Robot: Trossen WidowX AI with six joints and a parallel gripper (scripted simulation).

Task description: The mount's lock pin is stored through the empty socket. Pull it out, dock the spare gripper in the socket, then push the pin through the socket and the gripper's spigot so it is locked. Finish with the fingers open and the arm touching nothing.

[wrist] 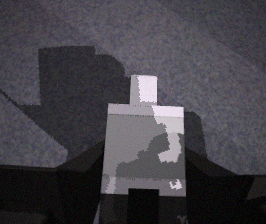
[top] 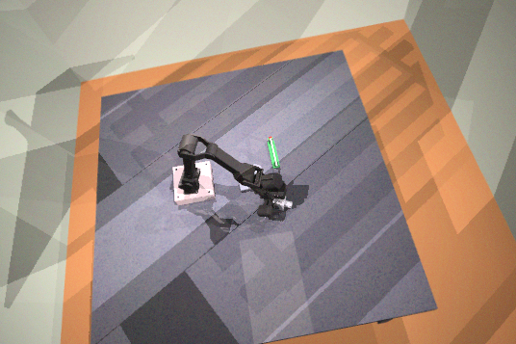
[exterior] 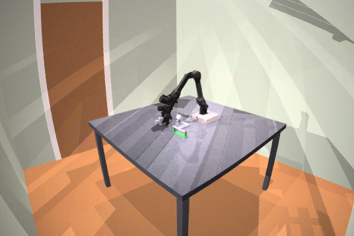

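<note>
The grey mount lies 130 mm to the left of my gripper tip, 100 mm behind it and 30 mm above it. The rest, counted from my gripper tip: green bracket 250 mm to the left, 10 mm behind; spare gripper 10 mm above.
</note>
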